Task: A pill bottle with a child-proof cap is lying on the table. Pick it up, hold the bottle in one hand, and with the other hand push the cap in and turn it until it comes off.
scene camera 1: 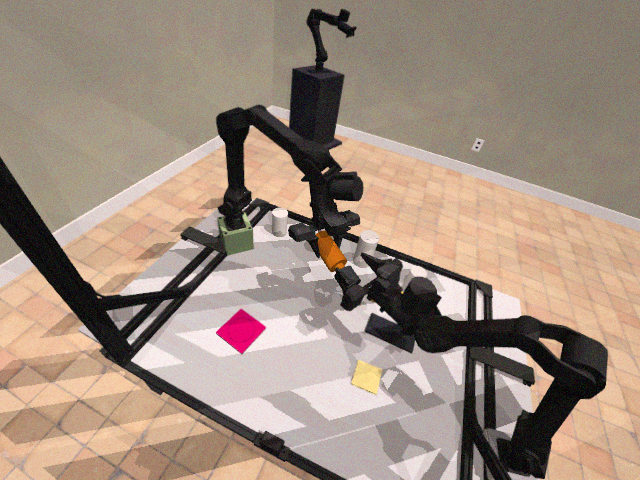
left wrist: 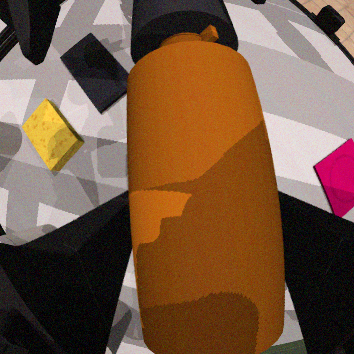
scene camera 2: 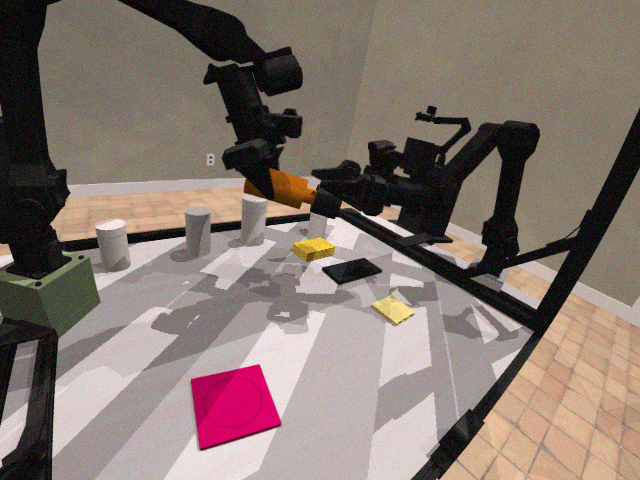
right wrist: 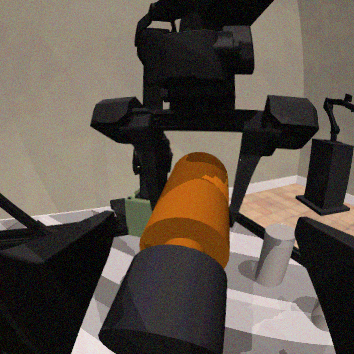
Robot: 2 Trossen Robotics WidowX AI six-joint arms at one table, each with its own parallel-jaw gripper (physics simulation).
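Observation:
The orange pill bottle is held tilted above the table, its capped end lower. The black cap sits on its neck, with a strip of orange neck and a small tab showing. My left gripper is shut on the bottle body, a finger on each side. My right gripper is open, its fingers spread on either side of the cap in the right wrist view, with gaps beside it. Whether either finger touches the cap is unclear in the scene views.
White cylinders stand along the far edge. A yellow sponge, black slab, pale yellow square and magenta square lie on the table.

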